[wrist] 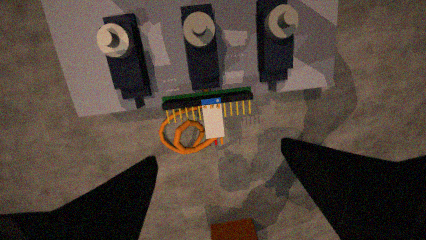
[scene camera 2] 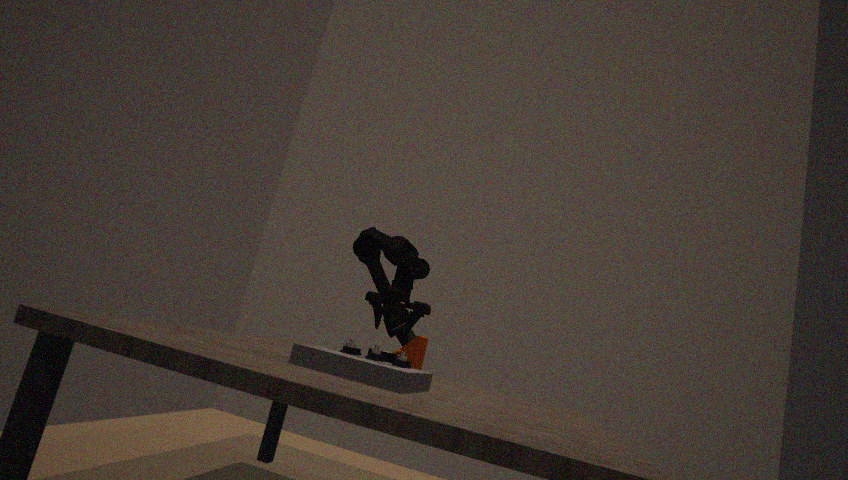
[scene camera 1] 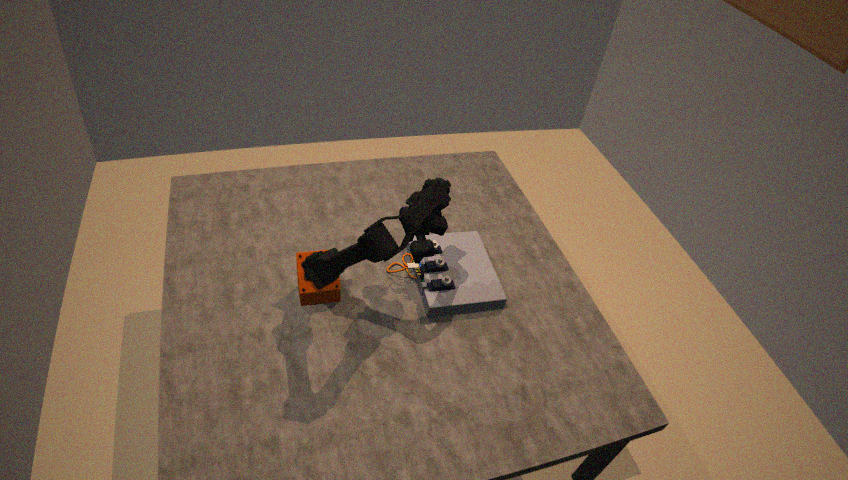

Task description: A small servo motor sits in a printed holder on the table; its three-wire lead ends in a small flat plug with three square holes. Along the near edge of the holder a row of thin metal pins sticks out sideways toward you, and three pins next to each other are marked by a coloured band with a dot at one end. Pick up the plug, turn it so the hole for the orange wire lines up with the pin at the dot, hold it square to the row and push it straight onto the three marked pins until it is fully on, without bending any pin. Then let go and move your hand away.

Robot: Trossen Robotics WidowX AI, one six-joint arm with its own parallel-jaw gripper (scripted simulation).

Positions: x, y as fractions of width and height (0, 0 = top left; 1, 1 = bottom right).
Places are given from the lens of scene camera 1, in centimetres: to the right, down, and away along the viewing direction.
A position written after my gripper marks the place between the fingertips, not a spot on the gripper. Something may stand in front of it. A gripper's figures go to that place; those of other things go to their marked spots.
my gripper (scene camera 1: 0.49, 0.53): -3, 4, 154
grey printed holder (scene camera 1: 0.56, 0.60): 16, 14, 158
